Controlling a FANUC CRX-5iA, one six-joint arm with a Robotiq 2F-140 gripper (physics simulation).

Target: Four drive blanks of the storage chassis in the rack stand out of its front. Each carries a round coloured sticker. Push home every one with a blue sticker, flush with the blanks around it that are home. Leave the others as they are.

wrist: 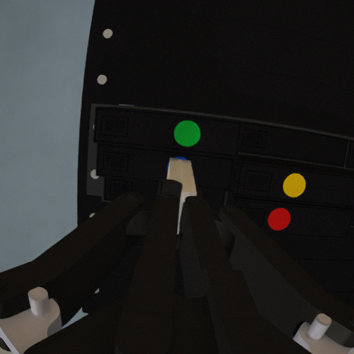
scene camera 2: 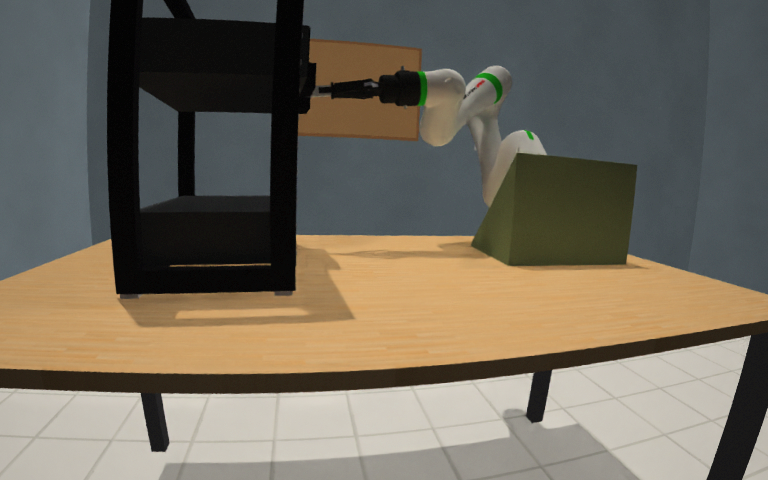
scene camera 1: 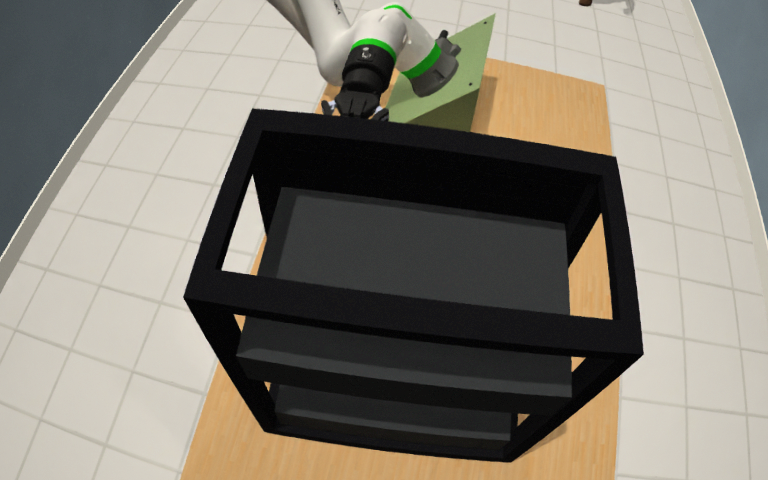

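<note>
The storage chassis [scene camera 1: 424,243] [scene camera 2: 206,48] sits high in the black rack [scene camera 1: 396,300] [scene camera 2: 284,169]. My gripper [scene camera 2: 318,91] [wrist: 177,175] is shut and empty, level at the chassis front. Its pale tips overlap the blue sticker [wrist: 179,159] in the wrist view, hiding most of it; whether they touch its blank [wrist: 142,162] is hard to tell. The green sticker [wrist: 187,133] is on the blank directly above. The yellow sticker [wrist: 294,185] and the red sticker [wrist: 279,219] are in the column to the right. In scene camera 2, dark blanks [scene camera 2: 311,79] stand out of the front; their stickers do not show there.
A lower dark unit [scene camera 2: 206,237] is at the rack's bottom. The rack stands on the wooden table [scene camera 1: 549,107] [scene camera 2: 396,316]. A green wedge-shaped block [scene camera 1: 450,93] [scene camera 2: 572,209] stands by the arm. A brown board [scene camera 2: 368,116] is on the wall behind the gripper.
</note>
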